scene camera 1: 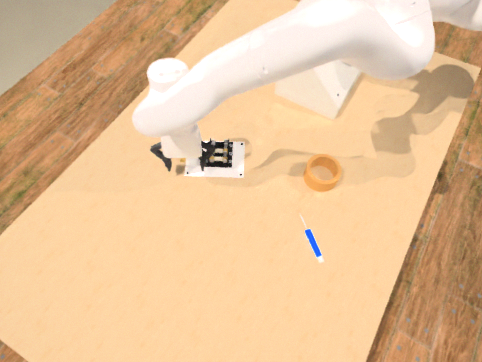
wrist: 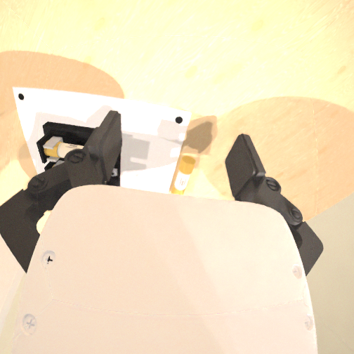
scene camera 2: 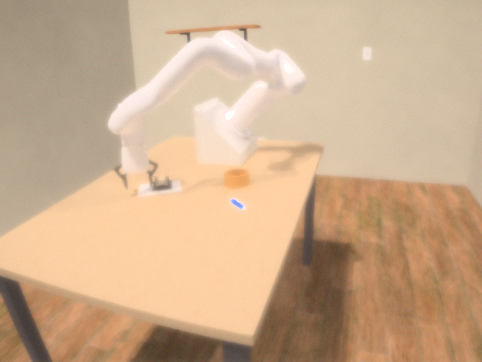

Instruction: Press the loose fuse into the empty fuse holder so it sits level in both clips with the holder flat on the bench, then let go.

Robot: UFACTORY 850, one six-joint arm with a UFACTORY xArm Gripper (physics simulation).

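The loose fuse (wrist: 183,175) (scene camera 1: 183,160) (scene camera 2: 133,191), with yellow end caps and a pale middle, lies beside the short edge of the white plate (wrist: 150,117) (scene camera 1: 239,161) (scene camera 2: 175,186). In the wrist view its lower end is cut off by the gripper body. The black fuse holder block (wrist: 67,131) (scene camera 1: 220,164) (scene camera 2: 161,188) stands on the plate and holds fuses in some clips; a finger covers part of it. My gripper (wrist: 178,137) (scene camera 1: 186,169) (scene camera 2: 139,187) is open, with its fingers on either side of the loose fuse, one over the plate. Their exact height is unclear.
An orange ring-shaped bowl (scene camera 1: 308,176) (scene camera 2: 236,182) stands on the bench (scene camera 1: 200,260) (scene camera 2: 165,250), to the right of the plate in the scene views. A blue-handled screwdriver (scene camera 1: 313,243) (scene camera 2: 237,204) lies in front of it. The arm's white base (scene camera 1: 320,92) (scene camera 2: 212,140) stands behind.
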